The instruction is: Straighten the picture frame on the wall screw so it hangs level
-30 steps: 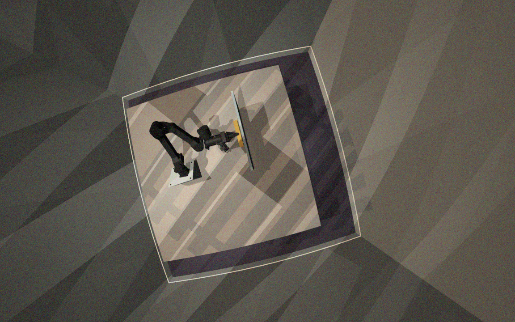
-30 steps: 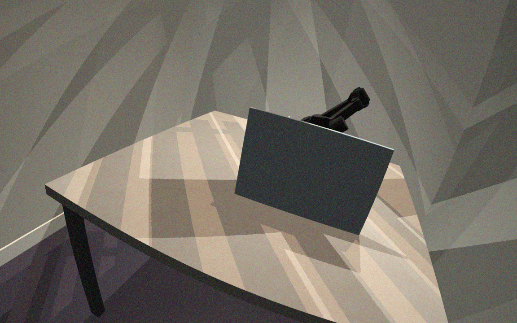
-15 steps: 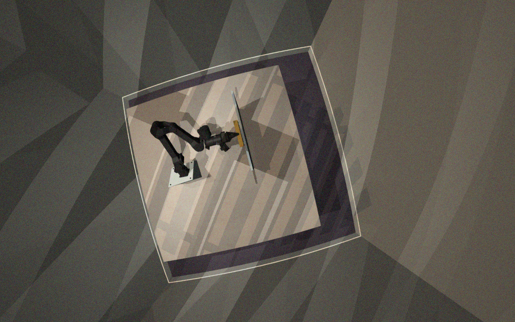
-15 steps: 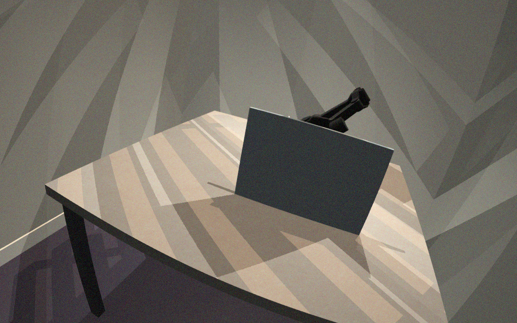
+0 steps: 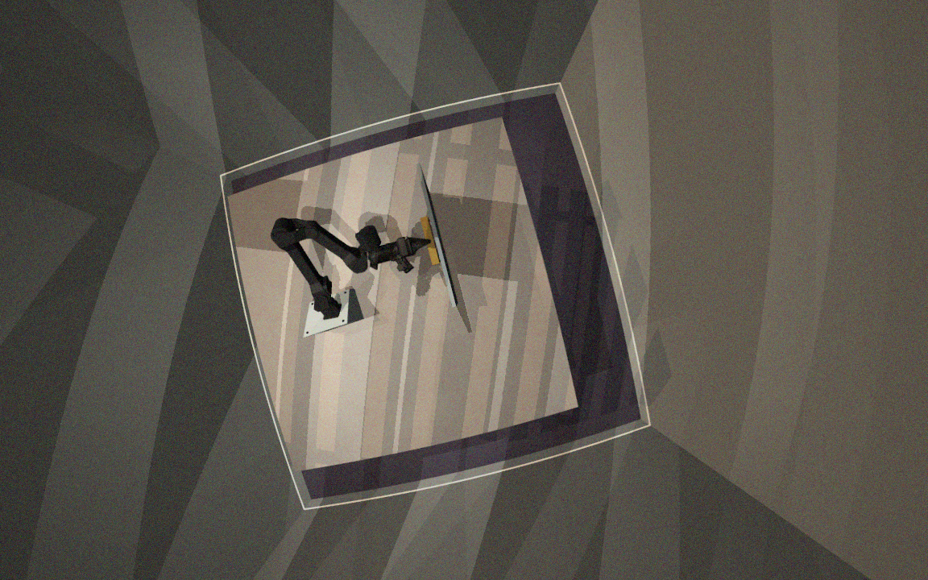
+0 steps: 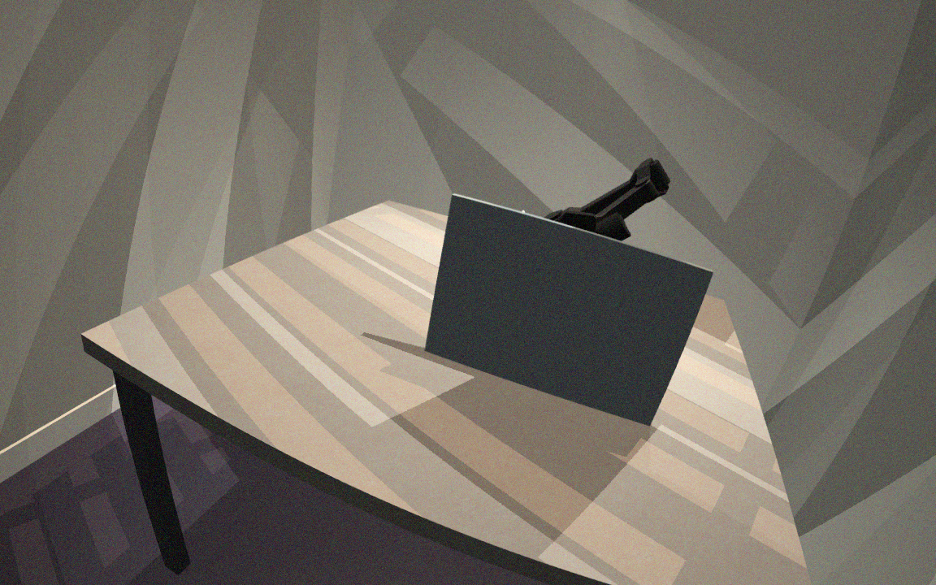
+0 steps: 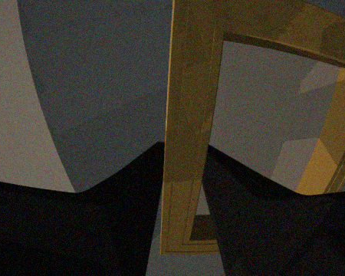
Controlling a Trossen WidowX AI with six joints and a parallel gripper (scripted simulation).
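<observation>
Right now my gripper tip is 50 mm above the yellow picture frame and 10 mm to the right of it. Also, from my gripper tip: grey-blue wall panel 70 mm below, 20 mm ahead.
</observation>
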